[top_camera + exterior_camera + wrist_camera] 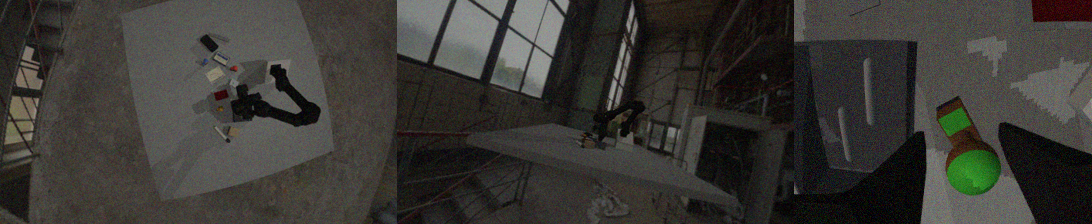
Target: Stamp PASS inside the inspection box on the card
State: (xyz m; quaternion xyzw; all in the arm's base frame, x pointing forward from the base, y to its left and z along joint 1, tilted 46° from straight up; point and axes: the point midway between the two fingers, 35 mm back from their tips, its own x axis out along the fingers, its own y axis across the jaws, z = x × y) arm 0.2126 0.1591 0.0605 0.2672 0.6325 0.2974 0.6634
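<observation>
Right now the red ink pad is 110 mm ahead of my gripper tip, 60 mm to the right of it and 30 mm below it. Round my gripper tip: dark tray 70 mm to the left, 20 mm below; green-knobbed stamp 10 mm below, 10 mm behind; yellow-knobbed stamp 130 mm ahead, 10 mm to the left, 10 mm below.
</observation>
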